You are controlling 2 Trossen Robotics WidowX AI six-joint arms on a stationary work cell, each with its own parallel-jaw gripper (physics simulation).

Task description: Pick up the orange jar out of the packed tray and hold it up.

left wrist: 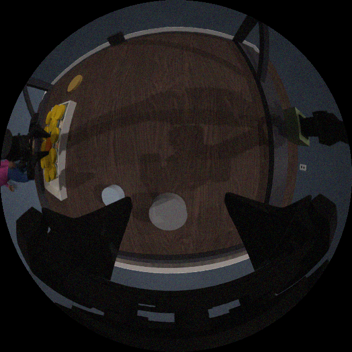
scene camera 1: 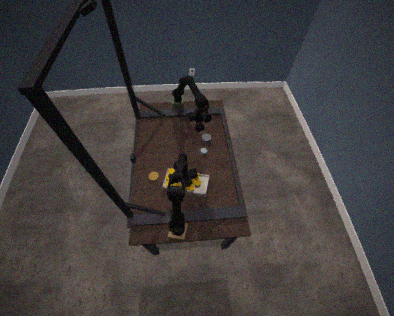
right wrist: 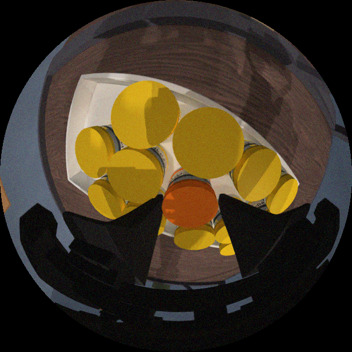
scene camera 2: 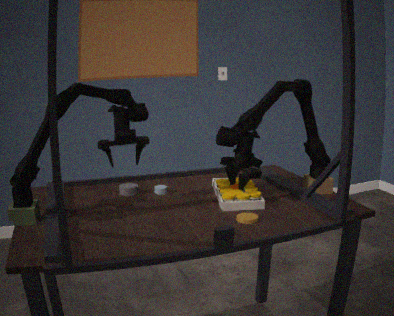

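Seen in the pictures: left gripper, fingertip midpoint: [scene camera 2: 124,166]; right gripper, fingertip midpoint: [scene camera 2: 236,189]; left arm's base, origin of the base link: [scene camera 1: 178,99] [scene camera 2: 23,204]; right arm's base, origin of the base link: [scene camera 1: 178,229].
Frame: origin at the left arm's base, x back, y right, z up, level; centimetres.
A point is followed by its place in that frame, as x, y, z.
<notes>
The orange jar [right wrist: 190,205] [scene camera 2: 234,187] {-76.2, -6.7, -1.0} [left wrist: 48,145] stands among yellow-lidded jars [right wrist: 145,114] in the white tray [right wrist: 75,120] [scene camera 2: 242,205] {-75.1, 4.8, -3.9} [scene camera 1: 204,185] {-80.1, -22.7, -5.4}. My right gripper [right wrist: 191,198] [scene camera 2: 237,188] {-77.4, -8.3, -2.3} is partly open and points down into the tray. Its fingertips show on either side of the orange lid in the right wrist view, with nothing gripped; whether they touch the lid cannot be told. Yellow jars crowd both fingers, and the fingers hide some of them. My left gripper [left wrist: 178,200] [scene camera 2: 125,165] {-37.8, -17.2, 7.0} is wide open and empty, high above the table near the grey disc.
A grey disc [scene camera 1: 206,137] {-39.6, -24.7, -2.7} [scene camera 2: 128,189] {-39.0, -21.0, -3.2} [left wrist: 168,212] and a smaller pale blue one [scene camera 1: 203,150] {-51.7, -22.2, -3.4} [scene camera 2: 160,189] {-51.3, -20.1, -3.7} [left wrist: 113,195] lie between the arms. A flat yellow disc [scene camera 1: 153,176] {-74.2, 13.6, -4.5} [scene camera 2: 247,218] {-73.0, 15.2, -4.6} [left wrist: 75,83] lies beside the tray. Dark frame posts [scene camera 2: 348,110] {-102.0, 26.5, 30.7} rise around the table.
</notes>
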